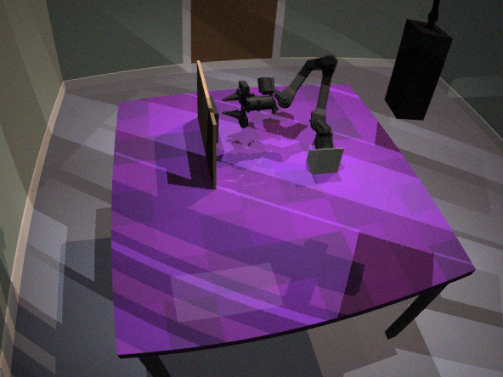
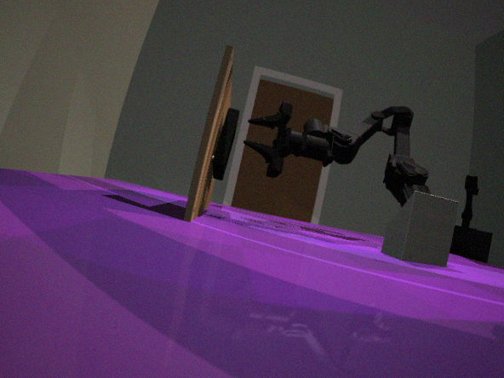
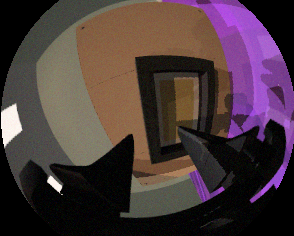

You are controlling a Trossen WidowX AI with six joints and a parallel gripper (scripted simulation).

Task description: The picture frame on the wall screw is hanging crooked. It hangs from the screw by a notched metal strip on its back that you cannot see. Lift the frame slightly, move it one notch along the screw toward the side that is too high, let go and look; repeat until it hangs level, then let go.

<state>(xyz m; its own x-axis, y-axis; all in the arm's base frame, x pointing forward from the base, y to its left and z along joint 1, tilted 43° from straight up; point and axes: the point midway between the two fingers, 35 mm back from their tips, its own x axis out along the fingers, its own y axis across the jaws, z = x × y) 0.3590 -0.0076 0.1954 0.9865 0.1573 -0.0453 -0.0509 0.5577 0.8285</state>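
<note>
The dark picture frame lies 50 mm ahead of my gripper tip, 10 mm to the left of it and 50 mm below it. Also, from my gripper tip: wooden wall panel: 60 mm ahead, 60 mm below.
</note>
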